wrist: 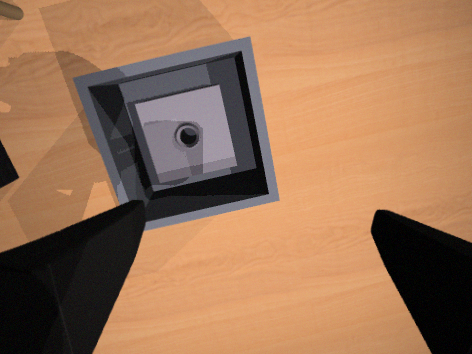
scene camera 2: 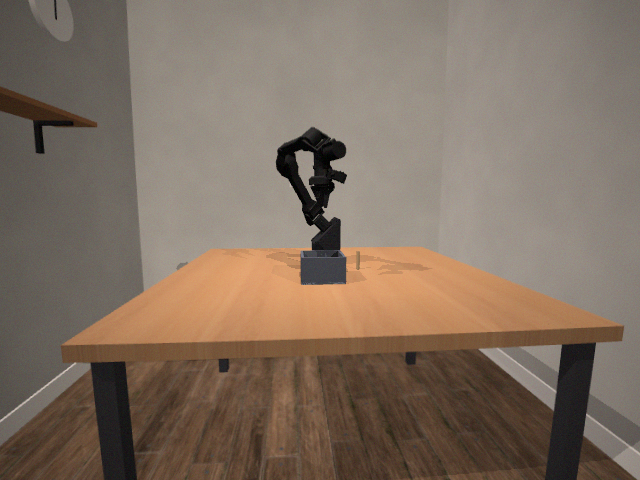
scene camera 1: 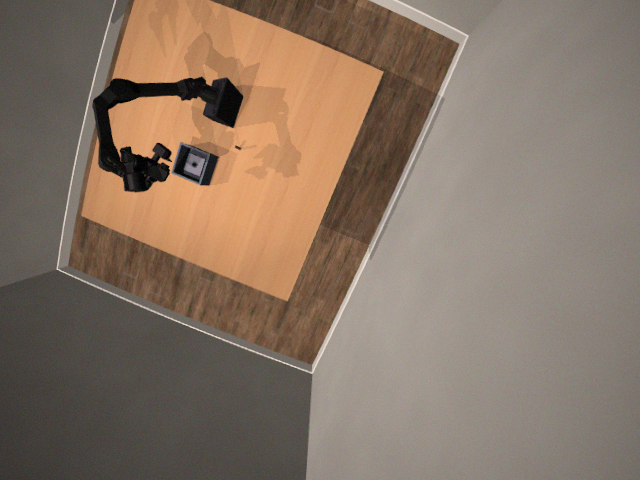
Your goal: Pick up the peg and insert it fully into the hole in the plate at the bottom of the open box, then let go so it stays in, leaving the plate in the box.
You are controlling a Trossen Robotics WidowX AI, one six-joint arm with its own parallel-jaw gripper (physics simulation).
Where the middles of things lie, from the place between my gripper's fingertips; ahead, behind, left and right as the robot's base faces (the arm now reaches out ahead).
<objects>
My gripper is now 50 mm past the grey box point(scene camera 2: 318, 267), 10 mm to the left of it and 220 mm above it. The rest, counted from my hand: pale square plate point(wrist: 175, 154) 50 mm behind, 10 mm to the right, 240 mm below.
</objects>
